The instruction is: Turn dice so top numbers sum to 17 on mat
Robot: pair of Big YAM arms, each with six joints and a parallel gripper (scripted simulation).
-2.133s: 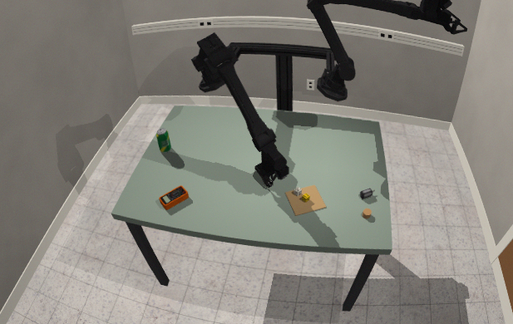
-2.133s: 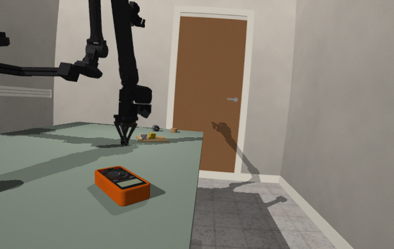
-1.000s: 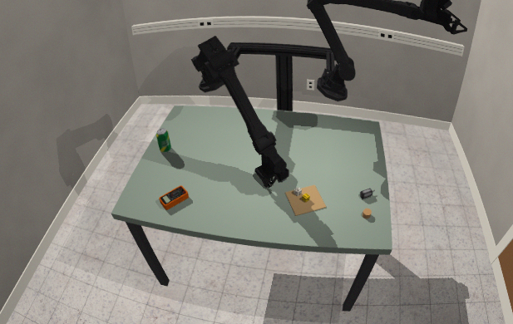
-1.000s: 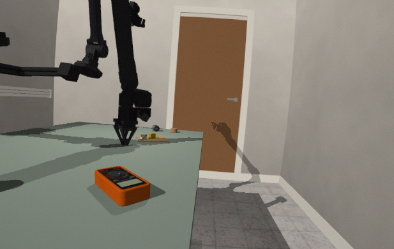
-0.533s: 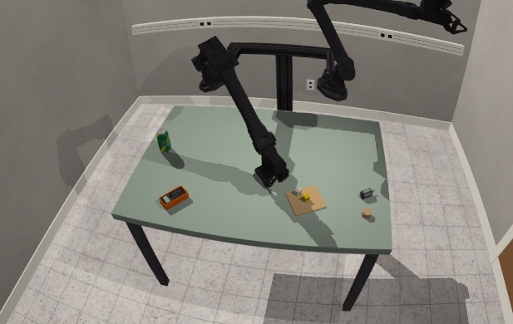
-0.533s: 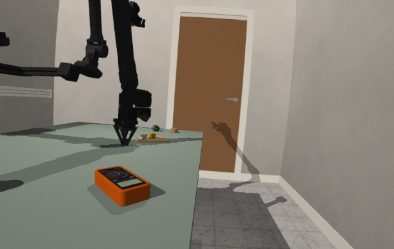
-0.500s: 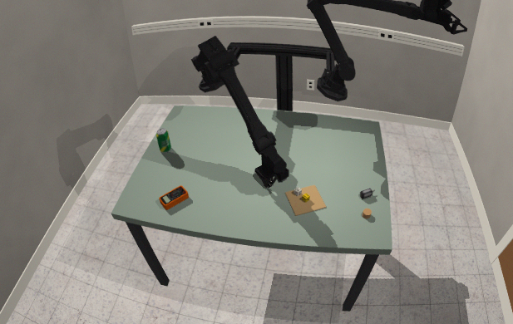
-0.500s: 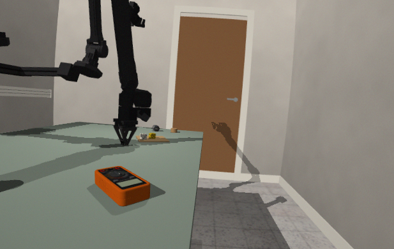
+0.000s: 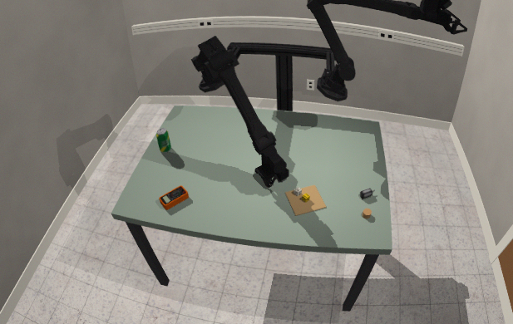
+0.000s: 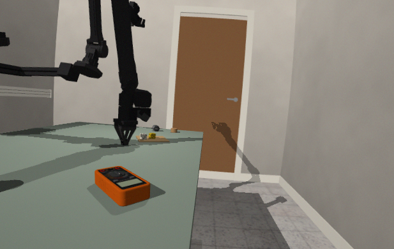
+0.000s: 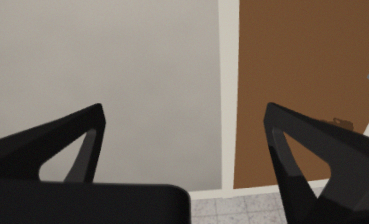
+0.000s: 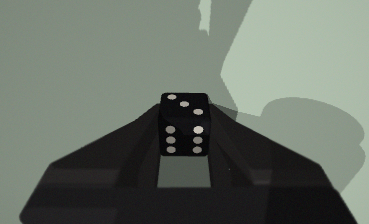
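My right hand is 170 mm to the right of the yellow die, 70 mm short of it and 10 mm below it. Also, from my right hand: black die: right at my right hand; then tan mat: 170 mm to the left, 70 mm ahead, 10 mm below; then white die: 130 mm to the left, 40 mm ahead, 10 mm above.
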